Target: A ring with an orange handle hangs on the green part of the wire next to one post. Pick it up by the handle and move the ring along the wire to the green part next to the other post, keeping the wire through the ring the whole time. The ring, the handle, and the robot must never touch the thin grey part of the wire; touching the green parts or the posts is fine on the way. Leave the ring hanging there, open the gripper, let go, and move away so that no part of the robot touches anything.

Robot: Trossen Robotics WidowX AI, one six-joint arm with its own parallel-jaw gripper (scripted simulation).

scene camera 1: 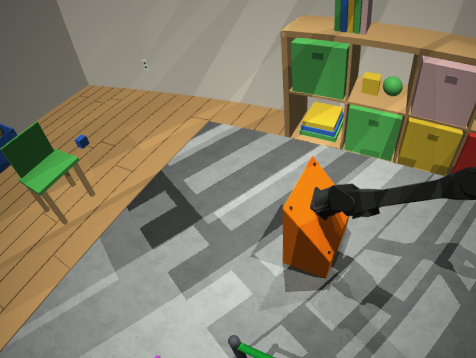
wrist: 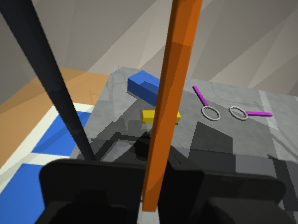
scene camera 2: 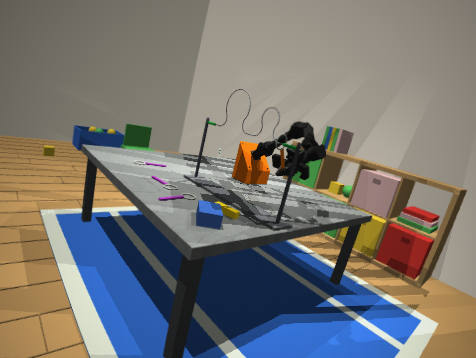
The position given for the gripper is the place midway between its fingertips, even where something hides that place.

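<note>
Carrying a ring, the gripper (wrist: pixel 150 136) is in sight together with a blue block (wrist: pixel 145 86). In scene camera 1 the blue block is out of frame.
</note>
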